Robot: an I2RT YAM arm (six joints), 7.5 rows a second.
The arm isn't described. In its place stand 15 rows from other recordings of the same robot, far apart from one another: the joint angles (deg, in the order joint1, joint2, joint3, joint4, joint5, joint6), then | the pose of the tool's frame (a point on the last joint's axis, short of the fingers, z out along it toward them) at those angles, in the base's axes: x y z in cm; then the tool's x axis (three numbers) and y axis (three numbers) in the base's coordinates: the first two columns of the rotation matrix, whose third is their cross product.
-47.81, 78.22, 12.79, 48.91, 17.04, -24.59 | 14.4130 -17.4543 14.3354 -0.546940 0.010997 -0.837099 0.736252 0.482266 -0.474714
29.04, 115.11, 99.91, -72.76, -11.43, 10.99 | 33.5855 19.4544 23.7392 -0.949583 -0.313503 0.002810 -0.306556 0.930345 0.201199
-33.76, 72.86, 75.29, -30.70, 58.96, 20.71 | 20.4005 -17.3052 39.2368 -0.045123 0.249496 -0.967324 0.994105 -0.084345 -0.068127
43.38, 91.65, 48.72, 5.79, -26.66, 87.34 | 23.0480 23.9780 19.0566 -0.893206 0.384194 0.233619 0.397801 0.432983 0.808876
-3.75, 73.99, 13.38, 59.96, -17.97, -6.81 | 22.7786 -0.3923 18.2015 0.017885 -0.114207 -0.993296 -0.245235 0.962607 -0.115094
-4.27, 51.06, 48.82, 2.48, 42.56, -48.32 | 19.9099 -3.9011 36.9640 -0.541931 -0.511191 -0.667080 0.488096 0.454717 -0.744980
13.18, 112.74, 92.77, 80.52, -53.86, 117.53 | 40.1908 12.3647 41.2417 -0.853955 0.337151 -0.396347 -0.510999 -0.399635 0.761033
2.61, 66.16, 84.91, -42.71, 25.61, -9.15 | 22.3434 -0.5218 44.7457 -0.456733 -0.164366 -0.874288 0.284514 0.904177 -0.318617
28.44, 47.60, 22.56, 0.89, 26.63, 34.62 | 17.1075 7.4508 21.5823 -0.333596 0.396891 -0.855097 0.150006 0.917848 0.367495
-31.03, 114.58, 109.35, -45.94, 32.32, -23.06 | 37.1101 -24.5456 30.9913 -0.897342 0.153526 -0.413771 0.403653 0.664574 -0.628813
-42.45, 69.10, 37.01, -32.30, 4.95, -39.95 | 15.4782 -14.5747 18.2096 -0.959532 0.010718 -0.281397 0.109334 0.935063 -0.337201
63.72, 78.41, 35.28, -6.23, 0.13, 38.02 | 11.4376 23.1445 16.5246 -0.816547 -0.262479 -0.514155 -0.498915 0.768921 0.399806
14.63, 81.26, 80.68, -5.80, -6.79, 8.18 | 32.2254 8.8471 41.9801 -0.158287 0.104701 -0.981826 -0.345487 0.925634 0.154407
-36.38, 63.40, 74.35, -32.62, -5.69, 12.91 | 18.9379 -13.5136 41.4598 -0.174484 0.404686 -0.897655 0.569411 0.785219 0.243316
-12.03, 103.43, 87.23, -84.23, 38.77, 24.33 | 30.3344 -8.7437 25.9472 -0.855181 0.510671 -0.088768 0.443328 0.631899 -0.635738
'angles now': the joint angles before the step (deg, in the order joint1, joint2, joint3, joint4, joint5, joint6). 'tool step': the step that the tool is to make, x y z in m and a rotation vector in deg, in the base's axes. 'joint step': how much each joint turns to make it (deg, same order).
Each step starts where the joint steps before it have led.
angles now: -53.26 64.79 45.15 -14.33 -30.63 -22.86
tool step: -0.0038 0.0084 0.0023 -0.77 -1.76 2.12
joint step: 0.21 -2.50 -1.42 0.43 -2.12 -0.30
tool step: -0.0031 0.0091 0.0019 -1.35 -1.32 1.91
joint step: 0.59 -2.58 -1.43 0.40 -1.24 -0.59
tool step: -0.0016 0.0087 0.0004 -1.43 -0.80 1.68
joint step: 0.99 -2.21 -1.37 0.39 -0.47 -0.68
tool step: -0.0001 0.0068 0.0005 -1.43 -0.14 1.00
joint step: 1.18 -1.54 -0.80 0.05 0.55 -0.73
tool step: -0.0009 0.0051 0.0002 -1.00 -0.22 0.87
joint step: 0.71 -1.28 -0.68 -0.03 0.09 -0.59
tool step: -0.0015 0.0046 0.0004 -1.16 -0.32 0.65
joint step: 0.53 -1.35 -0.69 0.10 0.14 -0.61
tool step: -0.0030 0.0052 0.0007 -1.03 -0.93 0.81
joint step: 0.25 -1.83 -0.97 0.37 -0.51 -0.28
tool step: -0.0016 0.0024 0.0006 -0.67 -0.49 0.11
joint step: 0.11 -0.96 -0.48 0.30 0.04 -0.08
